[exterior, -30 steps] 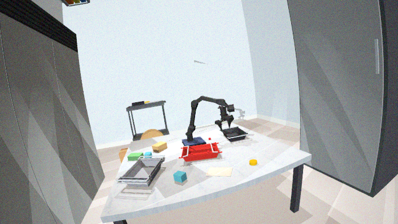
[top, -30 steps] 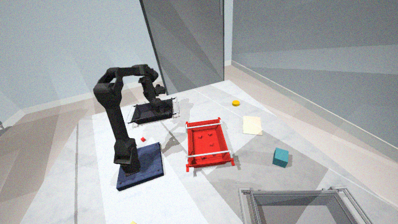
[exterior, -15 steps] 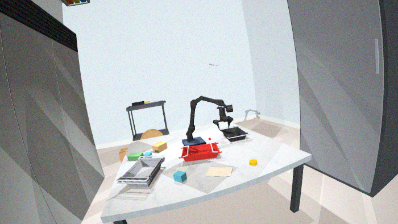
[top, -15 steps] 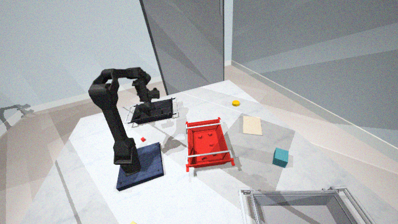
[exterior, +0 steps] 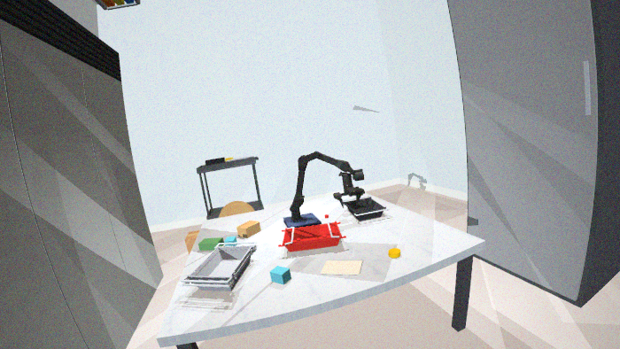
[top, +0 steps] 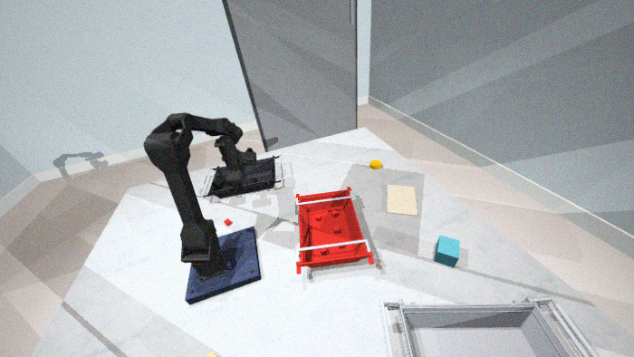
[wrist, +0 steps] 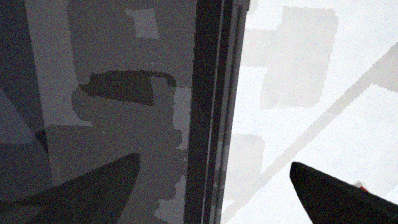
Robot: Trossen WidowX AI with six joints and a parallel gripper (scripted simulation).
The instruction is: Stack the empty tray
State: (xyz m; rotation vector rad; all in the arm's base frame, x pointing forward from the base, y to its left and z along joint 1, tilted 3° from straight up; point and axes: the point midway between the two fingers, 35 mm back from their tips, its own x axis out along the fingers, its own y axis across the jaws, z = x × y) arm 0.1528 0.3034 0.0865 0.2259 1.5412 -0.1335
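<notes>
Right now my gripper tip is 2 cm short of the black tray, 8 cm to the right of it and 2 cm above it. The rest, counted from my gripper tip: yellow disc: 57 cm ahead, 12 cm to the right, 5 cm below; then cream sheet: 51 cm ahead, 34 cm to the right, 6 cm below.
</notes>
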